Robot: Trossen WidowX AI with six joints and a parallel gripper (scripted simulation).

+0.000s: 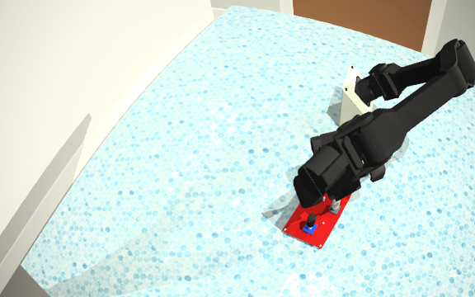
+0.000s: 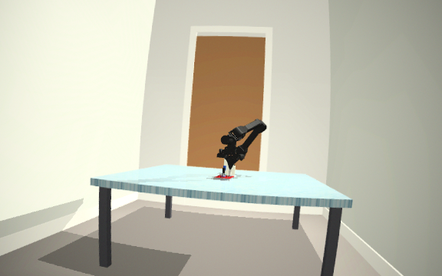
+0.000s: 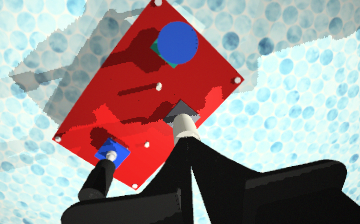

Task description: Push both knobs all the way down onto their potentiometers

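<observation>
Right now my gripper tip is 10 mm above the cream knob.
</observation>
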